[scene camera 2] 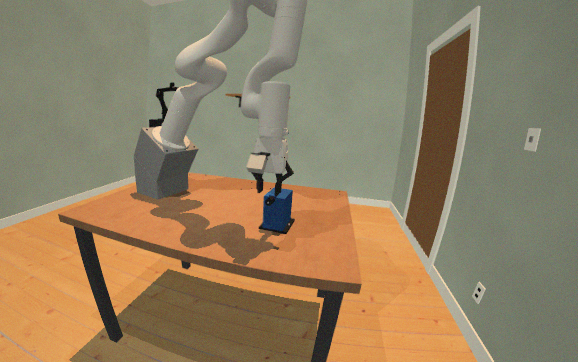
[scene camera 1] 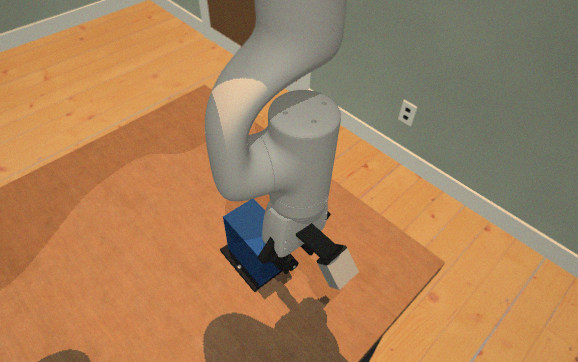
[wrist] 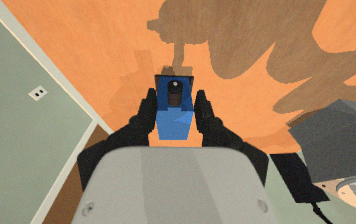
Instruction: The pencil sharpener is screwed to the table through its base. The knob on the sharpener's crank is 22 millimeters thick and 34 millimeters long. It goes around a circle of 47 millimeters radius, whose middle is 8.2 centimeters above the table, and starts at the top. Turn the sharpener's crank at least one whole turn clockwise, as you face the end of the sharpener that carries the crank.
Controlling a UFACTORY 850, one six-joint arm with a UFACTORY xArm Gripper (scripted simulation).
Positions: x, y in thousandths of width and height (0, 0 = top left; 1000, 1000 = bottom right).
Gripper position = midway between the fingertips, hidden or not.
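Observation:
Through scene camera 1 I see a blue pencil sharpener (scene camera 1: 421, 626) as well as my gripper (scene camera 1: 510, 714). Scene camera 2 gives me my gripper (scene camera 2: 465, 535) and the sharpener (scene camera 2: 487, 617) again. In the wrist view, too, I find the sharpener (wrist: 482, 565), along with my gripper (wrist: 496, 440).

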